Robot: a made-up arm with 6 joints.
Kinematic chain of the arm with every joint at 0, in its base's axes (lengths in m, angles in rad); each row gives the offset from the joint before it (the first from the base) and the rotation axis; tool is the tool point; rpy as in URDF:
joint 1: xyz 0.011 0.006 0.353 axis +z
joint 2: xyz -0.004 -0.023 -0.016 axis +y
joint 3: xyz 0.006 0 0.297 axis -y
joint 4: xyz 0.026 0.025 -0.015 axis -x
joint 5: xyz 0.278 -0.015 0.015 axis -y
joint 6: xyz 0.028 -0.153 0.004 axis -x
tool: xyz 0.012 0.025 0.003 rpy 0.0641 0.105 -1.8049
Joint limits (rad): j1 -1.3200..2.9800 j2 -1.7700..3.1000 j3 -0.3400..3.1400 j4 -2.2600..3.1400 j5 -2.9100..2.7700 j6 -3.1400..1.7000
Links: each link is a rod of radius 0.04 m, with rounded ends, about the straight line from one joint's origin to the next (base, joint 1, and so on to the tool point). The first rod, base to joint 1, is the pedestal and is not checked.
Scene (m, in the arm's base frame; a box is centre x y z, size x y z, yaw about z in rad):
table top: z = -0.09
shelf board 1: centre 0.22 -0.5 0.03 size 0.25 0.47 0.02 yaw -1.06
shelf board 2: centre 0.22 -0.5 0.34 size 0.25 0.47 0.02 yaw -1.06
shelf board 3: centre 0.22 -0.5 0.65 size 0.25 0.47 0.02 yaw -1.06
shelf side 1: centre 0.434 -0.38 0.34 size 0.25 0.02 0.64 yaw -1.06
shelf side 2: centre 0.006 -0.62 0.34 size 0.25 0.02 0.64 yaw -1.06
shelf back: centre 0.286 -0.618 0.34 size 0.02 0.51 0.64 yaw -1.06
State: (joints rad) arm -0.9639 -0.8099 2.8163 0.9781 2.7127 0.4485
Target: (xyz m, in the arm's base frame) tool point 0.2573 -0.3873 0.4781
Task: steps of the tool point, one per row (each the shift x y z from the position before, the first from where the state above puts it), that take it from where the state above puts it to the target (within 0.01 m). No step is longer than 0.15 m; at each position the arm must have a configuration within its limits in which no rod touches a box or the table.
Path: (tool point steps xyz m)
1: -0.0707 -0.0929 0.0190
2: -0.0393 -0.1086 0.0187
3: -0.0049 -0.1138 0.0181
4: 0.0289 -0.1084 0.0177
5: 0.0591 -0.0931 0.0172
6: 0.0828 -0.0697 0.0166
7: 0.0980 -0.0406 0.0161
8: 0.1034 -0.0087 0.0153
9: 0.0988 0.0225 0.0148
10: 0.0849 0.0503 0.0140
11: 0.0371 -0.0679 0.0063
12: 0.0341 -0.0591 -0.0063

